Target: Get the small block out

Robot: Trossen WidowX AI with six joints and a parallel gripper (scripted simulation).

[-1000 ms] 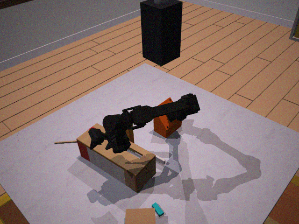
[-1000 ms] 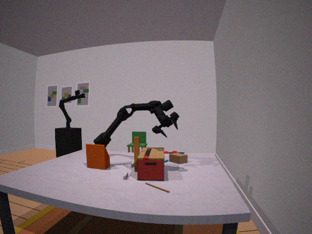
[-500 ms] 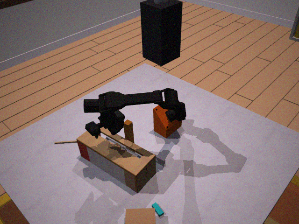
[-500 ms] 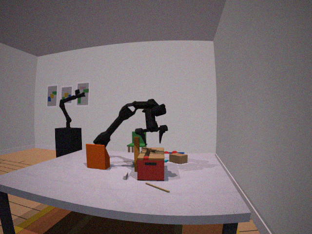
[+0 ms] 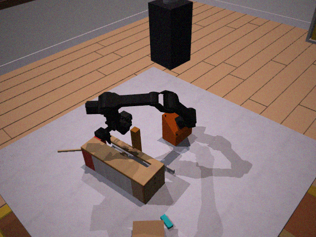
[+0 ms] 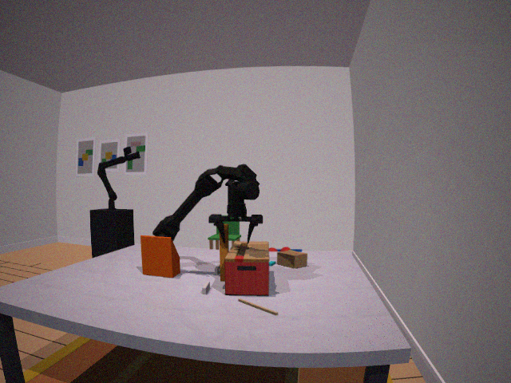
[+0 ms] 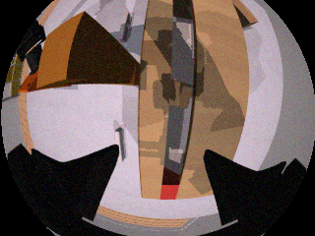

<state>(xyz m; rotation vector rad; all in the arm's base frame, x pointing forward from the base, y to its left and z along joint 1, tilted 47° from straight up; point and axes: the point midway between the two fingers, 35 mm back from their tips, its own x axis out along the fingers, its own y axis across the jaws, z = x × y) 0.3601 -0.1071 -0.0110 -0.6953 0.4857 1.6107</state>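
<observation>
My gripper tip is now 1 cm past the wooden box, 6 cm to the right of it and 10 cm above it. From my gripper tip the other things lie so: orange bar: 6 cm behind, 7 cm to the left, 5 cm below; tan block: 1 cm ahead, 5 cm to the left, 7 cm below; thin wooden stick: 12 cm ahead, 24 cm to the right, 16 cm below.
</observation>
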